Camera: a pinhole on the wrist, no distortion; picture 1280 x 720 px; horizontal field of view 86.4 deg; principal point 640.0 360.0 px. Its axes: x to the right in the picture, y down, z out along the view. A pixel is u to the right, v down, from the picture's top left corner.
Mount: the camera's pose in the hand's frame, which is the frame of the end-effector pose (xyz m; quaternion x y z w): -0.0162 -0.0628 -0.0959 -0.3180 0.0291 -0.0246 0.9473
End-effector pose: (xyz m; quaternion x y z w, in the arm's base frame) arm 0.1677 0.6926 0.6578 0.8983 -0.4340 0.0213 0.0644
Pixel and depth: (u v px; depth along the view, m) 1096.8 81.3 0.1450
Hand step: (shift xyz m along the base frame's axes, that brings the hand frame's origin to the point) 0.0775 -0.0583 -0.0455
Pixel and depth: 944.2 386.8 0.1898
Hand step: 0.0097 -0.1018 -0.0342
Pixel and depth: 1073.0 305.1 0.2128
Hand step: 0.0481 -0.1403 -0.0611
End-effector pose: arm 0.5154 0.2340 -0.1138 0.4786 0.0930 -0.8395 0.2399
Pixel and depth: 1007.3 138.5 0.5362
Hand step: -0.4024 -0.3479 -0.0284
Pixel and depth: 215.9 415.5 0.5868
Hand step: 0.0462 -0.3369 0.4992
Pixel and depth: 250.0 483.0 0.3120
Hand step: 0.0667 -0.1521 0.2238
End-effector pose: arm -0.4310 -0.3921 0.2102 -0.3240 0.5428 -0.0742 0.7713
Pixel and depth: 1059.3 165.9 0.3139
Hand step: 0.2458 0.0254 -0.1389
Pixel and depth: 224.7 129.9 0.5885
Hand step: 0.2766 0.4914 0.2777
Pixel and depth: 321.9 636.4 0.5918
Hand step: -0.0027 0.6055 -0.0512
